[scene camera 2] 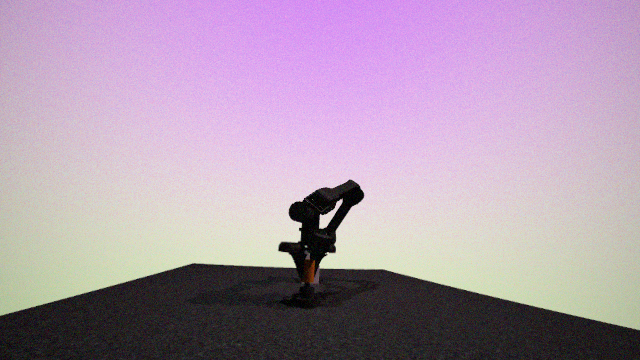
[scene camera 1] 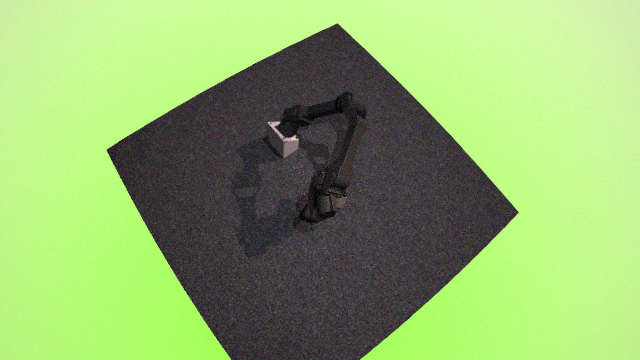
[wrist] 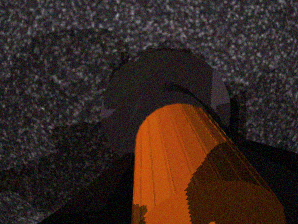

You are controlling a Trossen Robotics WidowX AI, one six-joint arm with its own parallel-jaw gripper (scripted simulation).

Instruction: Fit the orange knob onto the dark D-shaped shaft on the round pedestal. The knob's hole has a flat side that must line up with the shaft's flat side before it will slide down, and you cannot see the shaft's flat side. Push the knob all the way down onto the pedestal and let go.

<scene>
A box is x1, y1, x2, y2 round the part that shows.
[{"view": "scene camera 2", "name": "my gripper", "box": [278, 224, 335, 277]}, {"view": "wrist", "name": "my gripper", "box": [37, 136, 297, 223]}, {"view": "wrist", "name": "orange knob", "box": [132, 104, 285, 223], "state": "held by my gripper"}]
</scene>
